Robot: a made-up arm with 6 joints. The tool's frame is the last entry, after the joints.
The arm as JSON. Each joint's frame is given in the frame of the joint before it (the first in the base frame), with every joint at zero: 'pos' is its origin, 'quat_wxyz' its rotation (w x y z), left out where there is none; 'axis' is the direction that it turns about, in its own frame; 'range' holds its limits. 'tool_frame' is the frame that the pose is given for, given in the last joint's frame.
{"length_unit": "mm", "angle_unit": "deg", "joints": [
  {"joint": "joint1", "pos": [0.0, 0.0, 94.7], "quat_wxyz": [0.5, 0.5, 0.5, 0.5], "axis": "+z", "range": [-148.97, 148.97]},
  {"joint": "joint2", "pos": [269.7, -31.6, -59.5], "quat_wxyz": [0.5, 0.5, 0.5, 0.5], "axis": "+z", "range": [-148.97, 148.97]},
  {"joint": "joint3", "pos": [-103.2, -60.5, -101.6], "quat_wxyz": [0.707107, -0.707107, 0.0, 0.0], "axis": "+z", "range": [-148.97, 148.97]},
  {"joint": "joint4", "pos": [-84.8, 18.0, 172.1], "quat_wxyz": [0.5, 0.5, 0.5, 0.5], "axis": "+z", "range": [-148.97, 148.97]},
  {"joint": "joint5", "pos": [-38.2, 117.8, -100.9], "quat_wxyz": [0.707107, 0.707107, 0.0, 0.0], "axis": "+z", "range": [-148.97, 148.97]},
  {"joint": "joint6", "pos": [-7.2, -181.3, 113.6], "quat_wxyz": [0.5, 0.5, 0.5, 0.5], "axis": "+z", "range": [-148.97, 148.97]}
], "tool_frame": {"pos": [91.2, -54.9, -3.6], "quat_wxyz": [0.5, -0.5, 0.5, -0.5]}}
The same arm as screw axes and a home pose.
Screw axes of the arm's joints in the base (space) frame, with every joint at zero. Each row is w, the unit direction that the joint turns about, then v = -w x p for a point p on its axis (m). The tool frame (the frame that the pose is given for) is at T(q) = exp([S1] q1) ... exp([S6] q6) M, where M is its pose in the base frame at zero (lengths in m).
S1: w 1 0 0 v 0.0000 0.0947 0.0000
S2: w 0 1 0 v -0.0631 0.0000 -0.0595
S3: w 1 0 0 v 0.0000 -0.0401 -0.1681
S4: w 0 0 1 v 0.1501 -0.0521 0.0000
S5: w -1 0 0 v 0.0000 0.2258 0.1883
S6: w 0 -1 0 v -0.4071 0.0000 -0.0563
M =
1 0 0 0.1112
0 1 0 0.1991
0 0 1 -0.3159
0 0 0 1
Joint limits (rad, base to tool): -2.6000..2.6000 -2.6000..2.6000 -2.6000..2.6000 -2.6000..2.6000 -2.6000..2.6000 -2.6000..2.6000

